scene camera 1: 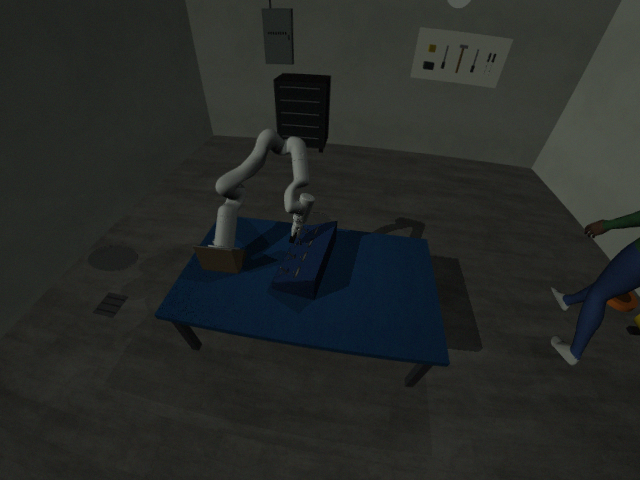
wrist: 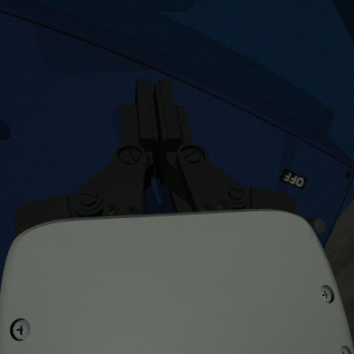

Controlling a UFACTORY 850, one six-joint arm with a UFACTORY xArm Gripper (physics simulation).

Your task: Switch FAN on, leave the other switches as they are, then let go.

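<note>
A dark blue sloped switch panel (scene camera 1: 321,253) (wrist: 235,145) stands on the blue table, with several small levers on its face in the scene view. My gripper (scene camera 1: 293,239) (wrist: 149,101) is shut with nothing between the fingers, its tips over the panel face near the panel's edge in the wrist view. An OFF label (wrist: 293,179) shows at the right of the wrist view, and a grey lever tip (wrist: 317,225) shows below it, partly behind the gripper housing. The FAN label cannot be read in either view, and the gripper hides part of the panel.
The blue table (scene camera 1: 382,310) carries the panel and the arm's base. A brown box-like block (scene camera 1: 220,259) stands in front of the base. A person (scene camera 1: 594,304) is at the far right, away from the table. A dark drawer cabinet (scene camera 1: 302,78) stands by the back wall.
</note>
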